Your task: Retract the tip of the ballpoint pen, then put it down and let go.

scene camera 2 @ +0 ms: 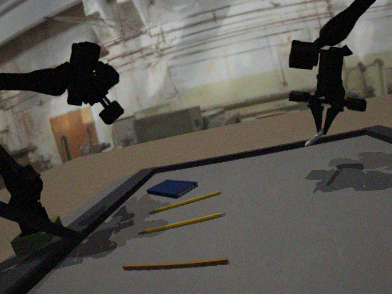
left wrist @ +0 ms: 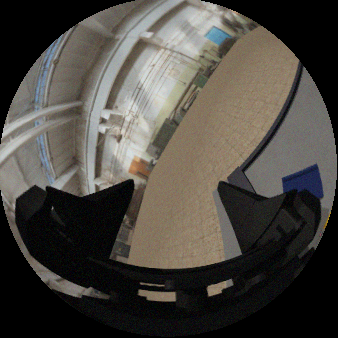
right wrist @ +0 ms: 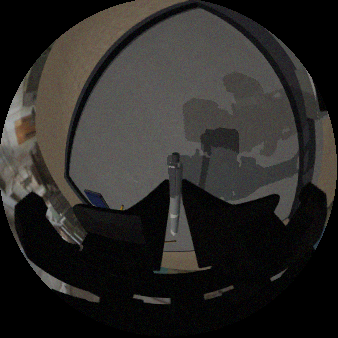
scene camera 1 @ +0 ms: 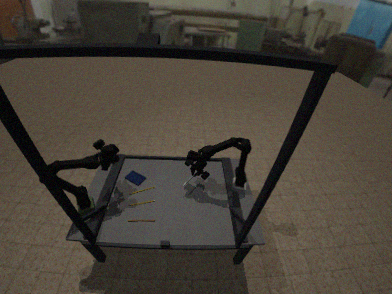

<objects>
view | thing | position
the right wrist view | right gripper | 174, 183
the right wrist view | ballpoint pen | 174, 167
</objects>
